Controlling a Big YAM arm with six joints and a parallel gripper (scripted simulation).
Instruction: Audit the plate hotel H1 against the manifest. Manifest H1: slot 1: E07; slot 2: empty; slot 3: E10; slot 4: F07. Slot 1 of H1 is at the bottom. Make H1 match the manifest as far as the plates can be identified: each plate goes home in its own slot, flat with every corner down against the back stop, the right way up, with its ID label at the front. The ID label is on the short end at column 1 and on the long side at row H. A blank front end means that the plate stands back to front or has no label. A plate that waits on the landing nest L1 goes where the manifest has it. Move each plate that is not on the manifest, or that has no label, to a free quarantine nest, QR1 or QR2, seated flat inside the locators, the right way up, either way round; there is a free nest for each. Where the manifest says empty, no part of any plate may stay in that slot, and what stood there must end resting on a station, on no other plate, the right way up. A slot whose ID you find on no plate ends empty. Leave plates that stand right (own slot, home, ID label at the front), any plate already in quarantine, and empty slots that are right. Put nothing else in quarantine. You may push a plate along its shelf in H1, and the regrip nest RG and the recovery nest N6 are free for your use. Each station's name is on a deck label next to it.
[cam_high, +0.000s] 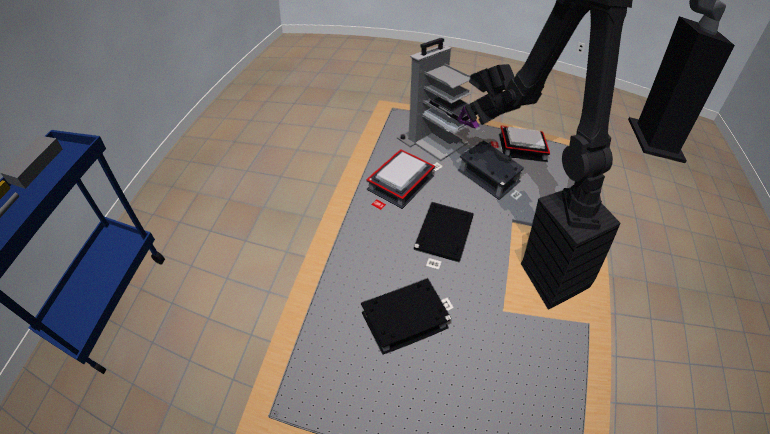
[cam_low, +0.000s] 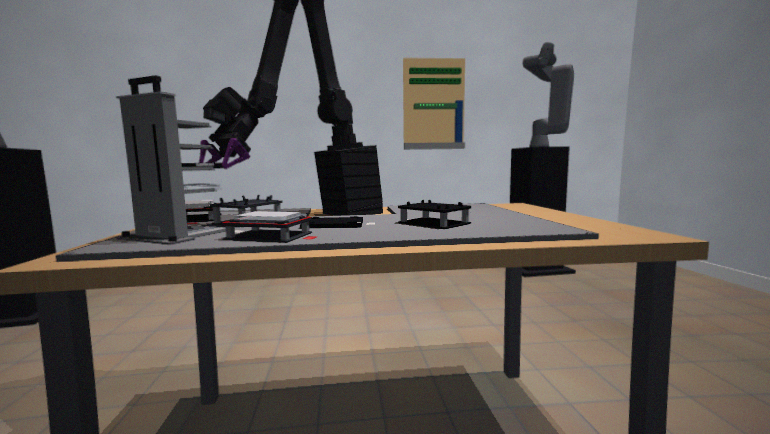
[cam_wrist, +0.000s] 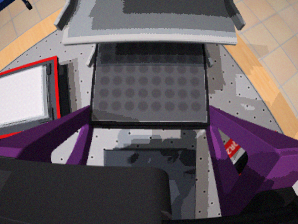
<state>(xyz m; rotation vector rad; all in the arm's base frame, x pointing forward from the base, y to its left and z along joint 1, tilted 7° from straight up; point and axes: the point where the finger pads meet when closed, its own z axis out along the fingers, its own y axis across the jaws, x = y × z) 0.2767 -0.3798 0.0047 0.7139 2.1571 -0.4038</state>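
Right now the dark plate is 50 mm ahead of my hand and 40 mm to the right of it. The rest, counted from my hand: H1 deck label: 80 mm ahead, 60 mm to the left, 170 mm below; then grey plate hotel H1: 120 mm ahead, 100 mm to the right, 10 mm below; then regrip nest: 90 mm behind, 70 mm to the left, 110 mm below.
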